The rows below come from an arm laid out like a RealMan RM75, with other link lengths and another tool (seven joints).
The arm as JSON. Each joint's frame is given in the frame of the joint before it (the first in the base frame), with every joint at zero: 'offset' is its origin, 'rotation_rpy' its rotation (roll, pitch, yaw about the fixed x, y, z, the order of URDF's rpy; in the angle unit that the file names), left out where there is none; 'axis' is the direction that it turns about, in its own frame. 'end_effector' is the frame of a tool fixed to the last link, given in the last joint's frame.
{
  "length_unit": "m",
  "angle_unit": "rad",
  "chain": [
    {
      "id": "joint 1",
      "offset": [
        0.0,
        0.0,
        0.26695
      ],
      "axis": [
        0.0,
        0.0,
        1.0
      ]
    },
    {
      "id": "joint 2",
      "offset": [
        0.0,
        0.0,
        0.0
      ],
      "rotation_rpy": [
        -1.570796,
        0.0,
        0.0
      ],
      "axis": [
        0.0,
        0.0,
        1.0
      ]
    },
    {
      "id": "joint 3",
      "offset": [
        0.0,
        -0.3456,
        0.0
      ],
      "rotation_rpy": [
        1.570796,
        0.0,
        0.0
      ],
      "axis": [
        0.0,
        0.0,
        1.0
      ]
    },
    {
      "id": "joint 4",
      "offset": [
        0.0,
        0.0,
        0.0
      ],
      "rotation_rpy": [
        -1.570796,
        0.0,
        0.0
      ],
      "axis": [
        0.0,
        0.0,
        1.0
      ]
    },
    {
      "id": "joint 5",
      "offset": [
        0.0,
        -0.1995,
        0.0
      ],
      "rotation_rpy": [
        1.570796,
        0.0,
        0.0
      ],
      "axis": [
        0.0,
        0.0,
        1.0
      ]
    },
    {
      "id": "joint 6",
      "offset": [
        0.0,
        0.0,
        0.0
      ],
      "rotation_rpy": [
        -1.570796,
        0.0,
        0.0
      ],
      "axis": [
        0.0,
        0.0,
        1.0
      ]
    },
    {
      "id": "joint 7",
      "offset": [
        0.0,
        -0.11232,
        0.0
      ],
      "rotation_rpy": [
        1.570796,
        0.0,
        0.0
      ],
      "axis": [
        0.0,
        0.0,
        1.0
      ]
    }
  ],
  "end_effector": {
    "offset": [
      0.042,
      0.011,
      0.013
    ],
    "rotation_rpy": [
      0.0,
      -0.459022,
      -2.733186
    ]
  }
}
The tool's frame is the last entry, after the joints.
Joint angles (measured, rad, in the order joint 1, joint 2, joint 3, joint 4, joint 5, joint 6, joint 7), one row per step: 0.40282, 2.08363, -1.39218, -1.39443, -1.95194, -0.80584, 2.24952; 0.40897, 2.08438, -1.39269, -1.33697, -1.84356, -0.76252, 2.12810; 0.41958, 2.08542, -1.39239, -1.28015, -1.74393, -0.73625, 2.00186; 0.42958, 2.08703, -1.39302, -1.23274, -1.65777, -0.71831, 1.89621; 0.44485, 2.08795, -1.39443, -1.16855, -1.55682, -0.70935, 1.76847; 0.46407, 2.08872, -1.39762, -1.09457, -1.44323, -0.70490, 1.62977; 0.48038, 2.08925, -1.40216, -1.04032, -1.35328, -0.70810, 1.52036; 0.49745, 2.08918, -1.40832, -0.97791, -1.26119, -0.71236, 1.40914; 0.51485, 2.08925, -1.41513, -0.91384, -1.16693, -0.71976, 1.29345; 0.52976, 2.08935, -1.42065, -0.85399, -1.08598, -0.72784, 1.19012; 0.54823, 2.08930, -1.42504, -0.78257, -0.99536, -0.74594, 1.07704; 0.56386, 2.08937, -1.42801, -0.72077, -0.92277, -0.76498, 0.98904; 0.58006, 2.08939, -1.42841, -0.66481, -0.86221, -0.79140, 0.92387; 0.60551, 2.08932, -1.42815, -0.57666, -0.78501, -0.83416, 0.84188; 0.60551, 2.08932, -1.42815, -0.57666, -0.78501, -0.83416, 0.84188; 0.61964, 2.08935, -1.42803, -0.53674, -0.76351, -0.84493, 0.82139
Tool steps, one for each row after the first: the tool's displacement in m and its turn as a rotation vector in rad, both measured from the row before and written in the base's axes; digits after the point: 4 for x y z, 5 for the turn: 0.0024, 0.0060, -0.0042, 0.02689, 0.02559, 0.03293; 0.0025, 0.0057, -0.0045, 0.02159, 0.00985, 0.03536; 0.0015, 0.0046, -0.0041, 0.01841, 0.00982, 0.02681; 0.0028, 0.0050, -0.0060, 0.01355, 0.00560, 0.02962; 0.0029, 0.0054, -0.0071, 0.01451, 0.00791, 0.02798; 0.0006, 0.0041, -0.0052, 0.01263, 0.00560, 0.02717; 0.0025, 0.0038, -0.0059, 0.01300, 0.00372, 0.01914; 0.0028, 0.0037, -0.0057, 0.01720, 0.00128, 0.01837; 0.0041, 0.0029, -0.0050, 0.01788, -0.00346, 0.01120; 0.0046, 0.0029, -0.0054, 0.01898, -0.00149, 0.01152; 0.0043, 0.0019, -0.0044, 0.01498, 0.00018, 0.00528; 0.0023, 0.0014, -0.0037, 0.00827, 0.00924, 0.00553; 0.0043, 0.0011, -0.0058, 0.00641, 0.01246, 0.00162; 0.0000, 0.0000, 0.0000, 0.00000, 0.00000, 0.00000; 0.0021, 0.0005, -0.0033, -0.00501, 0.00179, -0.00848
